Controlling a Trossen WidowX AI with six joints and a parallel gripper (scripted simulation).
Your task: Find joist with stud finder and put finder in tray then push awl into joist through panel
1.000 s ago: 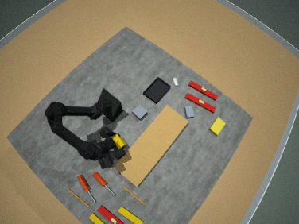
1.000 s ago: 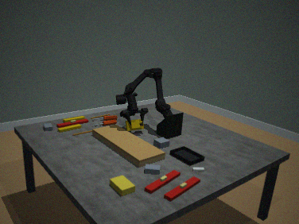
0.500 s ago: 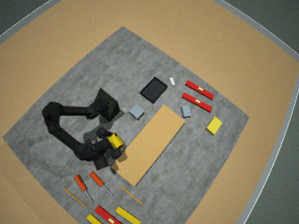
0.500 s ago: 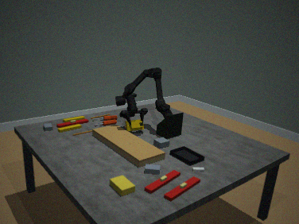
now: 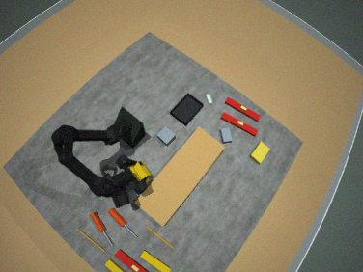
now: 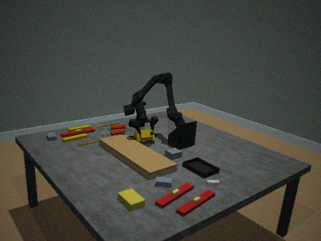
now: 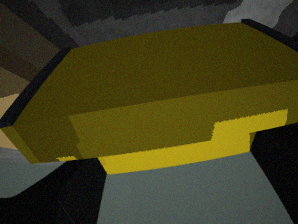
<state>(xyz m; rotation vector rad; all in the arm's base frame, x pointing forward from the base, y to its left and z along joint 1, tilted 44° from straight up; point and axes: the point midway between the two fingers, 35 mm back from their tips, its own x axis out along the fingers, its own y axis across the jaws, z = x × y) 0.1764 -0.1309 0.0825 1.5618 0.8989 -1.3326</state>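
Now: the yellow stud finder 2 cm behind my gripper tip and 1 cm below it. From my gripper tip the other things lie so: black tray (1 cm ahead, 43 cm to the left, 6 cm below); then small white piece (8 cm ahead, 56 cm to the left, 7 cm below); then awl (3 cm behind, 14 cm to the right, 7 cm below).
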